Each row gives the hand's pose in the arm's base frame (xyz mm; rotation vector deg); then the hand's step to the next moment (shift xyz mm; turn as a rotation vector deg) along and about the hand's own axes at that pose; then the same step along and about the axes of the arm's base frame.
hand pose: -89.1 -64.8 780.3 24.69 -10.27 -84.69
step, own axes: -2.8 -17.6 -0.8 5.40 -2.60 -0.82
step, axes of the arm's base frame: -16.2 2.3 -7.1 -1.57 -5.27 -2.53
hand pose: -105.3 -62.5 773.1 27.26 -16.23 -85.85
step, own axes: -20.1 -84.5 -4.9 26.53 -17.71 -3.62
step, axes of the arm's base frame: -73.7 20.1 -41.7 -12.26 -25.96 -14.38
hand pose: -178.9 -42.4 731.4 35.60 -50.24 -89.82
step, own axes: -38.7 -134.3 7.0 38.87 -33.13 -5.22
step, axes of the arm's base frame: -76.5 44.9 -108.2 -22.19 -37.71 -26.86
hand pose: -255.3 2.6 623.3 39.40 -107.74 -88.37
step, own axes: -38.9 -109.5 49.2 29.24 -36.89 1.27
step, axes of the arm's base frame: -7.6 40.2 -119.4 -20.29 -27.15 -32.69
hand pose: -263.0 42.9 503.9 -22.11 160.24 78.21
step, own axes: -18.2 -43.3 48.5 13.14 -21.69 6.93
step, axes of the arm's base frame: 22.3 16.1 -61.7 -8.63 -10.28 -22.60
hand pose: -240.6 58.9 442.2 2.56 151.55 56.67
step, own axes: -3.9 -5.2 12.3 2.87 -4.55 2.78
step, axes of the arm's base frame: 7.8 3.3 -11.0 -1.52 -1.30 -5.72
